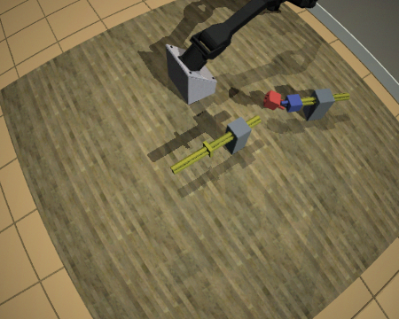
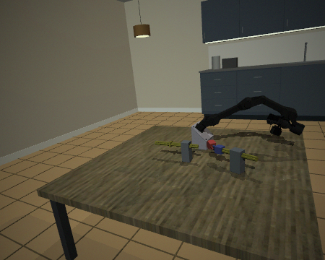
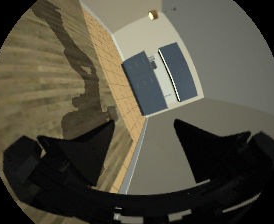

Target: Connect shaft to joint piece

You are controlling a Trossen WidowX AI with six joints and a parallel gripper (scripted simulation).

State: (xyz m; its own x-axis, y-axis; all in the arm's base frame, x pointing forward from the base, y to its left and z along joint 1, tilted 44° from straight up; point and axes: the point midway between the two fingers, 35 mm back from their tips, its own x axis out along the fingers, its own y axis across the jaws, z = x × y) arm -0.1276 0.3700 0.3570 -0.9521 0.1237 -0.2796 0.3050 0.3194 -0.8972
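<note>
Now: gripper tip 410 mm short of the red joint piece, 380 mm to the left of it and 50 mm above it.
</note>
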